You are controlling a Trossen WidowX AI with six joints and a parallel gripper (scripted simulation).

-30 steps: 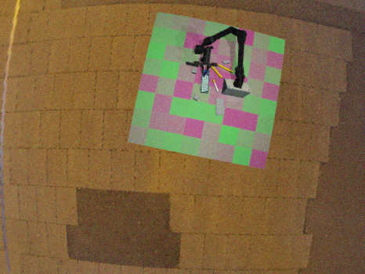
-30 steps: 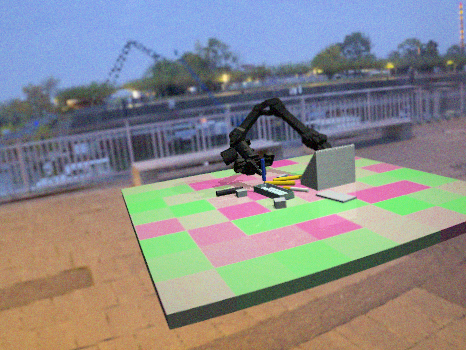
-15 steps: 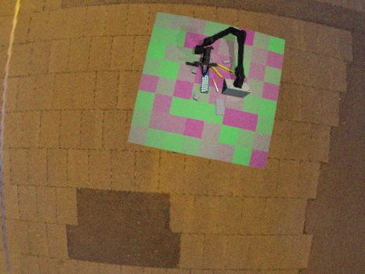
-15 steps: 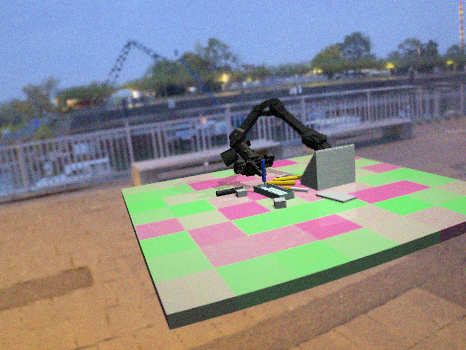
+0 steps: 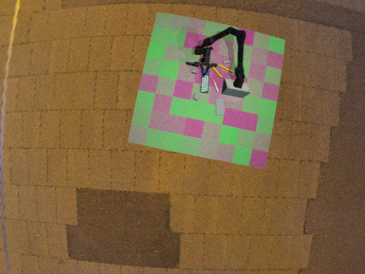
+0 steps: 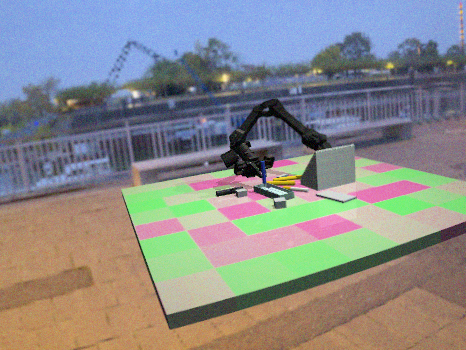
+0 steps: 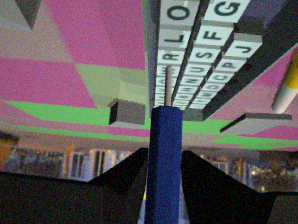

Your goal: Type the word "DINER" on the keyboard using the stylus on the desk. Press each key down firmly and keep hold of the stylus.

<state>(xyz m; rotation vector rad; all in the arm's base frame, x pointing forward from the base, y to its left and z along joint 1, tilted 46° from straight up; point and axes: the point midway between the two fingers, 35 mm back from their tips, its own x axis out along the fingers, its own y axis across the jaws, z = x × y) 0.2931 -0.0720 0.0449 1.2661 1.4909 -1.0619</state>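
Now: gripper tip 120 mm past the white pen, 70 mm above it and 30 mm to the right of it. Also, from my gripper tip: blue stylus 10 mm below; then flat grey slab 220 mm to the left, 200 mm behind, 70 mm below; then black bar 120 mm ahead, 110 mm to the right, 60 mm below.
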